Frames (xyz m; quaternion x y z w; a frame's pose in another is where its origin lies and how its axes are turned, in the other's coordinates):
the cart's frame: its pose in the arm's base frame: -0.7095 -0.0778 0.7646 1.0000 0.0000 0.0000 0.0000
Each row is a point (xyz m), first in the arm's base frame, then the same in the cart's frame.
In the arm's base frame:
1: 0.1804 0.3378 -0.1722
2: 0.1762 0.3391 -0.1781
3: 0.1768 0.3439 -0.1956
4: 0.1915 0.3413 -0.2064
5: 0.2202 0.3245 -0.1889
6: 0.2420 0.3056 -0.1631
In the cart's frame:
1: 0.8899 -0.4156 0.9368
2: 0.8857 -0.4169 0.9427
3: 0.8863 -0.4217 0.9602
4: 0.9010 -0.4191 0.9710
5: 0.9297 -0.4023 0.9535
6: 0.9515 -0.3834 0.9277

